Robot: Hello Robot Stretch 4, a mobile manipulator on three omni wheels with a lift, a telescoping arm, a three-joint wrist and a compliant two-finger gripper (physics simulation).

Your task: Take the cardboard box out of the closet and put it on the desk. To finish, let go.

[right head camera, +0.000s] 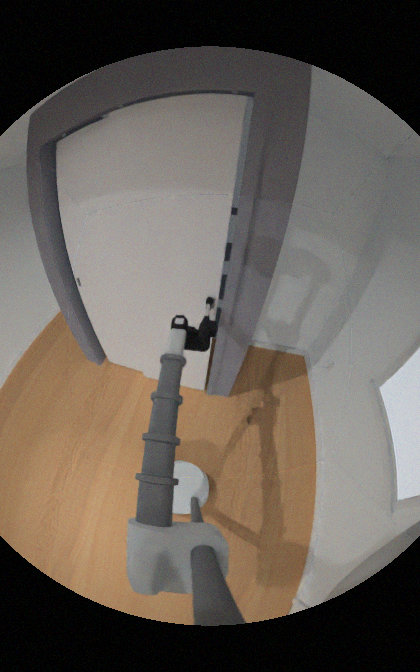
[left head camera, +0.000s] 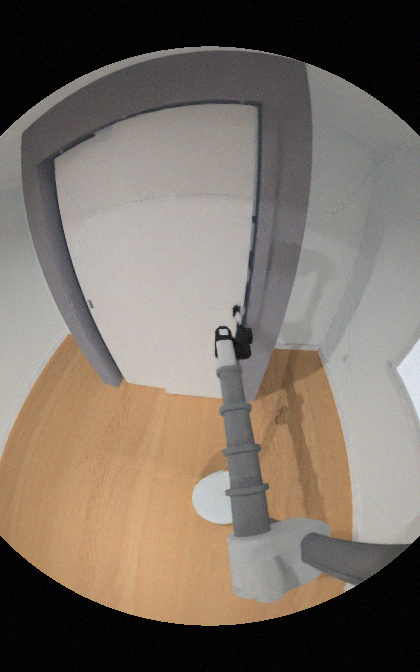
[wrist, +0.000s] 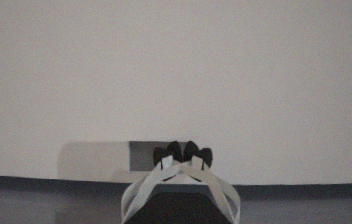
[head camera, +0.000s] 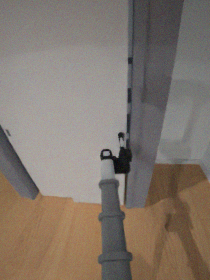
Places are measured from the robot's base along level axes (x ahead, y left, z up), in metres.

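Pixels of known places: gripper, fingertip midpoint: [wrist: 182, 153] [head camera: 120, 134].
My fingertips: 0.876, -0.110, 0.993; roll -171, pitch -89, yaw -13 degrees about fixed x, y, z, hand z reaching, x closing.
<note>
Behind a point stands the place of what it marks, as x, y, z.
The closet's pale door [head camera: 60, 90] {0.953, 0.251, 1.312} [left head camera: 165, 250] [right head camera: 150, 240] [wrist: 175, 65] {0.911, -0.005, 0.982} stands across the opening in front of me, with narrow dark gaps along its right edge. A grey rectangular plate [wrist: 141, 156] {0.904, -0.124, 0.937} is low on the door in the wrist view, partly hidden by my fingers. My gripper [head camera: 121, 135] {0.876, -0.110, 0.993} [left head camera: 236, 311] [right head camera: 210, 301] [wrist: 182, 153] {0.876, -0.110, 0.993} is shut, its dark fingertips together in front of the plate, near the door's right edge. I see nothing held; whether the tips touch the plate I cannot tell. The cardboard box and the desk do not show.
The purple-grey door frame [head camera: 160, 75] {0.844, -0.324, 1.378} [left head camera: 290, 200] [right head camera: 277, 150] [wrist: 30, 200] {0.870, -0.178, 0.792} runs close to the right of my gripper. A small grey plate [head camera: 7, 132] {1.107, 0.869, 0.965} [left head camera: 90, 303] [right head camera: 79, 282] is at the door's left edge. A white disc [left head camera: 212, 497] [right head camera: 195, 487] is low beside my arm. Walls stand at both sides.
</note>
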